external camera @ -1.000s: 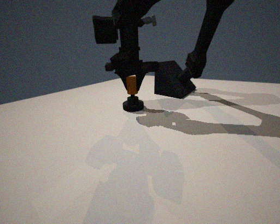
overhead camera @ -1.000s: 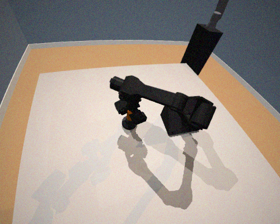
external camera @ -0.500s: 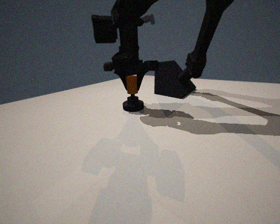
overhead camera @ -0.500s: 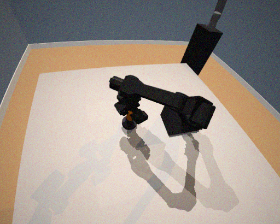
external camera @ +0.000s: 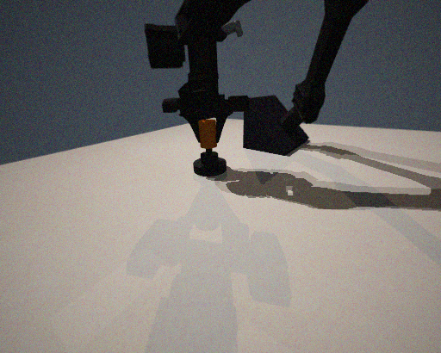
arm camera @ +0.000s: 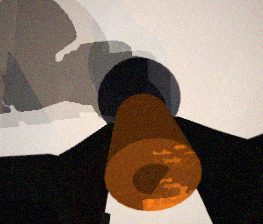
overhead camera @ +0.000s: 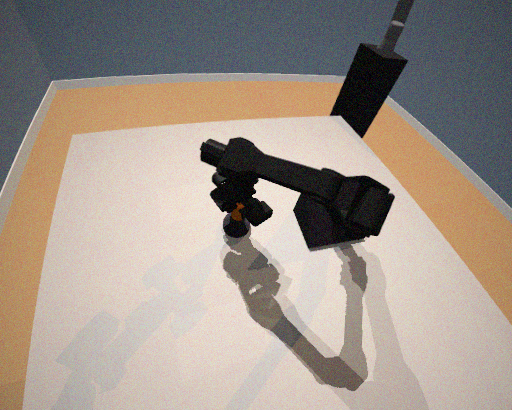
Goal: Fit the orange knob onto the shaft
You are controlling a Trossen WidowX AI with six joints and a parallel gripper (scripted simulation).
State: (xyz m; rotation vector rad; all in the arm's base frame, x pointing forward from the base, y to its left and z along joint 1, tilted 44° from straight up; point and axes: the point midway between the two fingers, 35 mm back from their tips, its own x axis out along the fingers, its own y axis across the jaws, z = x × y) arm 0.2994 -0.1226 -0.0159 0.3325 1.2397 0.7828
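My gripper tip is 2 cm below the orange knob. From my gripper tip the other things lie so: round dark pedestal: 4 cm below.
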